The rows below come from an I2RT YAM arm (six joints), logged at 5 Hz.
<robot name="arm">
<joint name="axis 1" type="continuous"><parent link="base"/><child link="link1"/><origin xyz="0.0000 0.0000 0.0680" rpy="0.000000 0.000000 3.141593"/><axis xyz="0 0 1"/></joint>
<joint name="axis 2" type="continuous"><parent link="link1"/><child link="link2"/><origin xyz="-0.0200 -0.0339 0.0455" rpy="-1.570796 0.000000 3.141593"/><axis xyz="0 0 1"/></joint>
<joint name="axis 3" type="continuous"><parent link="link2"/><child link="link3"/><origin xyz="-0.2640 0.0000 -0.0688" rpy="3.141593 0.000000 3.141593"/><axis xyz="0 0 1"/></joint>
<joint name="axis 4" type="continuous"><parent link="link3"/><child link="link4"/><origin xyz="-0.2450 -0.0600 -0.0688" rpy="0.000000 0.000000 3.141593"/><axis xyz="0 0 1"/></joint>
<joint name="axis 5" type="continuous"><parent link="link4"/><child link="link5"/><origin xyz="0.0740 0.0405 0.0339" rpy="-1.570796 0.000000 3.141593"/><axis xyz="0 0 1"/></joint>
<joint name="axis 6" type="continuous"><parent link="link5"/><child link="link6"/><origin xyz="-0.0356 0.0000 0.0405" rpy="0.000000 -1.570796 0.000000"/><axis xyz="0 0 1"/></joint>
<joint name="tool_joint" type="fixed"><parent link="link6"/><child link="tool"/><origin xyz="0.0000 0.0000 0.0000"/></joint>
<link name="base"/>
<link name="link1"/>
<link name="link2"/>
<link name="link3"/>
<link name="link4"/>
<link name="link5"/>
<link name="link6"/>
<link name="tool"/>
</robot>
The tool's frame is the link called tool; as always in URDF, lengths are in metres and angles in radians. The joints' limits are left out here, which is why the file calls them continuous.
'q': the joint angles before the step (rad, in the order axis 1, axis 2, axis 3, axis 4, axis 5, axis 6). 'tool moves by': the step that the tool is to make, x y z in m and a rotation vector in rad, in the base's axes. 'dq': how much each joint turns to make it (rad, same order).
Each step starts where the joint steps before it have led.
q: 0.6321 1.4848 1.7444 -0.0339 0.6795 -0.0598
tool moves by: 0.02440 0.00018 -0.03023 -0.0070 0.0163 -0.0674
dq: -0.0400 0.0292 -0.0982 0.1121 0.0276 -0.0031
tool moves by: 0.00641 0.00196 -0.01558 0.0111 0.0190 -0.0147
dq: -0.0046 0.0062 -0.0493 0.0307 0.0138 0.0230
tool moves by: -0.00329 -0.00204 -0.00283 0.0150 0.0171 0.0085
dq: 0.0000 -0.0168 -0.0168 -0.0261 -0.0046 0.0307
